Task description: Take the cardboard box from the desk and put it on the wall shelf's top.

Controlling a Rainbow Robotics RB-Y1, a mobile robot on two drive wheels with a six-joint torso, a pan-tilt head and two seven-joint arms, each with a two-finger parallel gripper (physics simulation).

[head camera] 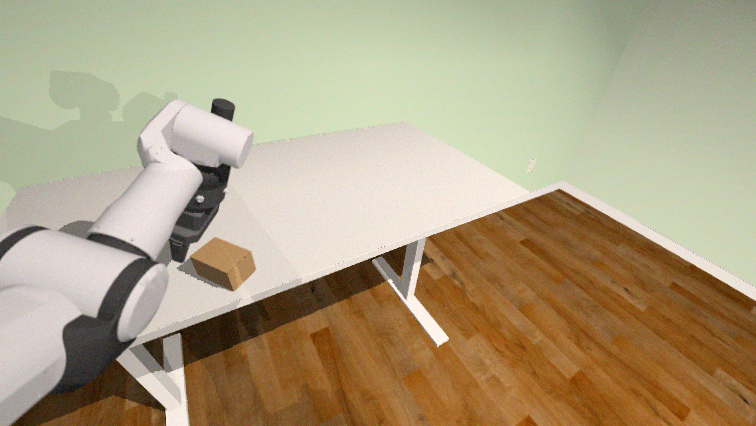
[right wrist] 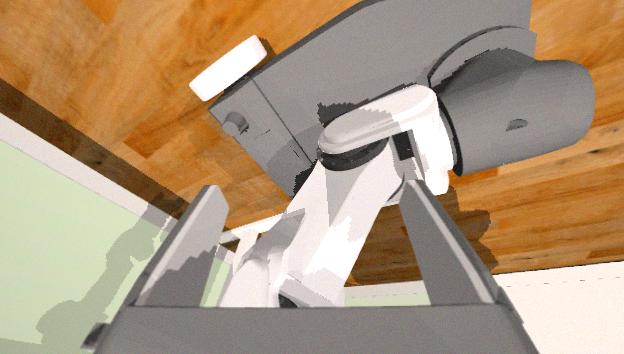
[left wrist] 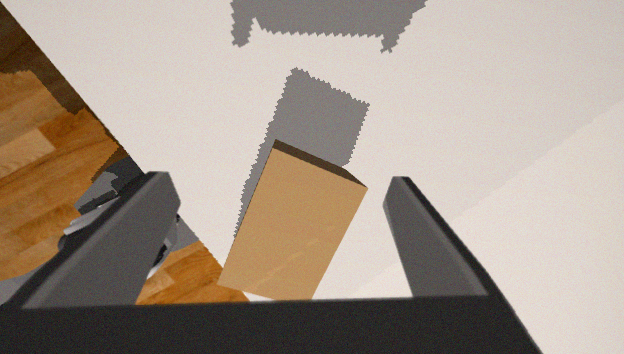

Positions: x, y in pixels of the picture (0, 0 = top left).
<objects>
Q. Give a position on a white desk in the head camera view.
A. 307, 207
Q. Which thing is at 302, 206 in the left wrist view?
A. A brown cardboard box.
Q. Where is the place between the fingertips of my left gripper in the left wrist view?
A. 285, 189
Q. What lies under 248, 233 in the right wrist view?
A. A white desk.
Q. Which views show the brown cardboard box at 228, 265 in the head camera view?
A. The head camera view and the left wrist view only.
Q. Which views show my left gripper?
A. The head camera view and the left wrist view only.
</objects>
